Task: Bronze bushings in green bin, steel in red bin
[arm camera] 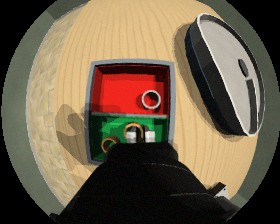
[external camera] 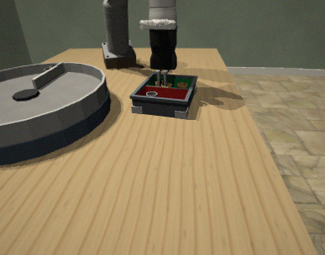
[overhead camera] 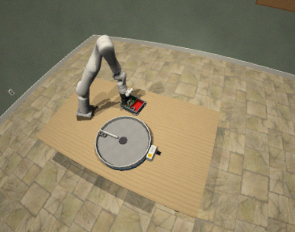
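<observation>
Now: the bin 3 cm ahead of my hand, 2 cm to the left of it and 1 cm below it. From my hand the other things lie so: grey turntable: 33 cm to the right, 17 cm ahead, 2 cm above.
</observation>
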